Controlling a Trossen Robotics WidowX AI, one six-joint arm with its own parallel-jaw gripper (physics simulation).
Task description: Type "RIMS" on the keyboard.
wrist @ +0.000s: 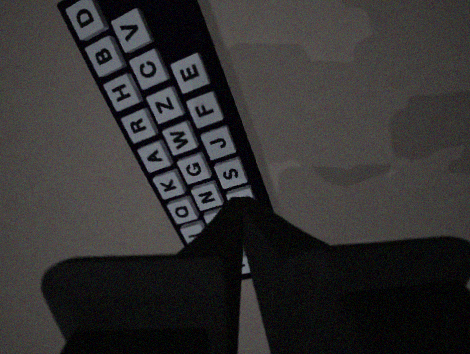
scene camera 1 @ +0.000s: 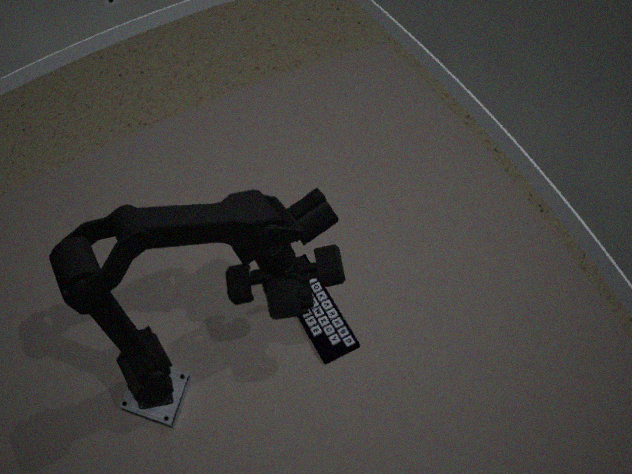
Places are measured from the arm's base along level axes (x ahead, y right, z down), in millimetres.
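Pixels of known places: gripper, fingertip midpoint: (wrist: pixel 240 206); arm's base at its link origin: (scene camera 1: pixel 153 390).
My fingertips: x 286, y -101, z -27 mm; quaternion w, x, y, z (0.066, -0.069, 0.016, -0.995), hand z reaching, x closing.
Note:
For each thing: its top centre in the pictures, then the offset to it from my fingertips. Level surfaces: height alone.
- black keyboard at its top centre: (wrist: pixel 190 162) (scene camera 1: pixel 314 304) dz +38, dx +31, dy +10 mm
- R key at its top centre: (wrist: pixel 138 126) (scene camera 1: pixel 332 313) dz +38, dx +56, dy +36 mm
- S key at its top centre: (wrist: pixel 230 174) dz +38, dx +8, dy +0 mm
- brown table surface at its surface level: dz +54 mm
A black keyboard (scene camera 1: pixel 334 353) (wrist: pixel 170 30) with pale letter keys lies slanted on the table, partly hidden by the arm and the fingers. In the wrist view the R key (wrist: pixel 138 126) is in the left row, and the S key (wrist: pixel 230 173) is in the right row, just beyond the fingertips. The I and M keys cannot be made out. My gripper (wrist: pixel 240 206) is shut and empty, its tips over the right row, overlapping a partly covered key next to S. Whether the tips touch that key cannot be told. In the scene view the fingertips are hidden behind the gripper body.
The arm's pale base plate (scene camera 1: pixel 176 408) is at the lower left of the scene view. The arm arches from it toward the keyboard. Arm shadows fall on the brown table surface (scene camera 1: pixel 433 306). A light-edged border runs along the upper left and right.

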